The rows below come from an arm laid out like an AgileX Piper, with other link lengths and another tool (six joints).
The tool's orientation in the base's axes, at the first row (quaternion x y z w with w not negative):
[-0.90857 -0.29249 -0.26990 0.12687]
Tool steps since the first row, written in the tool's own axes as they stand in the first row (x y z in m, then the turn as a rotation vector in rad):
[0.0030 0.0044 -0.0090 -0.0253 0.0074 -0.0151]
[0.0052 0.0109 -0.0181 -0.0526 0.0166 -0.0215]
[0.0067 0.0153 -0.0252 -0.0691 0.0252 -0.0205]
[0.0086 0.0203 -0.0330 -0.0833 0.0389 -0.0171]
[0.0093 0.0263 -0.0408 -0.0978 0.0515 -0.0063]
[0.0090 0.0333 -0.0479 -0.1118 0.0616 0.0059]
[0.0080 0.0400 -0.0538 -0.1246 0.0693 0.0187]
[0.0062 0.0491 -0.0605 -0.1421 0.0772 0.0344]
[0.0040 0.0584 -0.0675 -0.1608 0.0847 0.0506]
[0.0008 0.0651 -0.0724 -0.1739 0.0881 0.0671]
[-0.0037 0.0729 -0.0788 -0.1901 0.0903 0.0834]
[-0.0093 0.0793 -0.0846 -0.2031 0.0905 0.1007]
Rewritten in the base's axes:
[0.0009 -0.0056 0.0088 -0.0191 -0.0235 -0.0024]
[0.0026 -0.0133 0.0170 -0.0349 -0.0459 -0.0132]
[0.0033 -0.0189 0.0234 -0.0406 -0.0600 -0.0240]
[0.0043 -0.0250 0.0305 -0.0407 -0.0762 -0.0358]
[0.0052 -0.0325 0.0369 -0.0385 -0.0888 -0.0538]
[0.0062 -0.0410 0.0420 -0.0370 -0.0986 -0.0725]
[0.0071 -0.0491 0.0458 -0.0358 -0.1056 -0.0908]
[0.0085 -0.0597 0.0497 -0.0364 -0.1139 -0.1141]
[0.0097 -0.0709 0.0535 -0.0380 -0.1223 -0.1386]
[0.0095 -0.0796 0.0552 -0.0380 -0.1246 -0.1598]
[0.0084 -0.0904 0.0574 -0.0410 -0.1276 -0.1825]
[0.0060 -0.1003 0.0585 -0.0425 -0.1270 -0.2040]

